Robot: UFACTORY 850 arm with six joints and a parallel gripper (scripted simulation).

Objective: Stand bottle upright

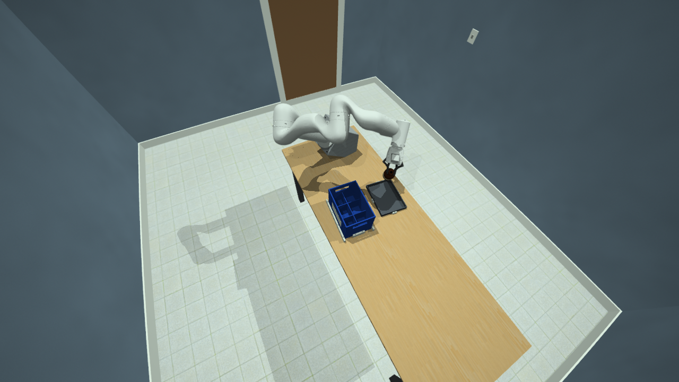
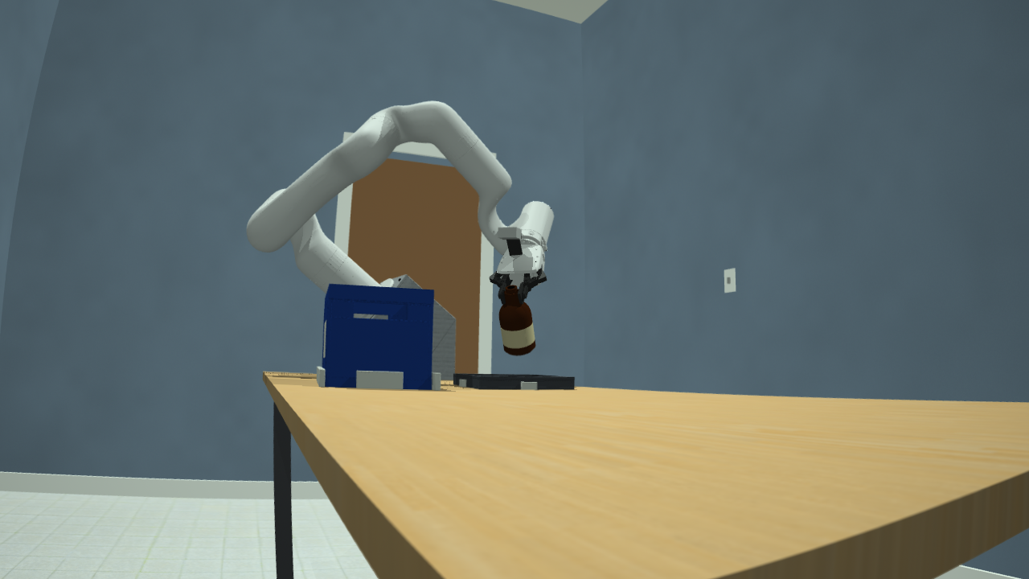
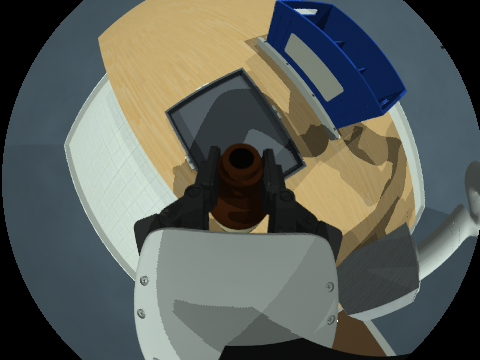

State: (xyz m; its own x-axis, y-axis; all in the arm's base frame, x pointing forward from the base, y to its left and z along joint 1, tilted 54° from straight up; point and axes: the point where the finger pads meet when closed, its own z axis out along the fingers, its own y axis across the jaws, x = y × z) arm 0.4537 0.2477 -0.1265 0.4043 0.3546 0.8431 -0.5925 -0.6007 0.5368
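My hand is 50 mm above the bottle, 20 mm past it and 10 mm to the right of it. The rest, counted from my hand: dark tray 190 mm below, 60 mm ahead, 30 mm to the right; blue crate 320 mm to the right, 120 mm below, 90 mm ahead.
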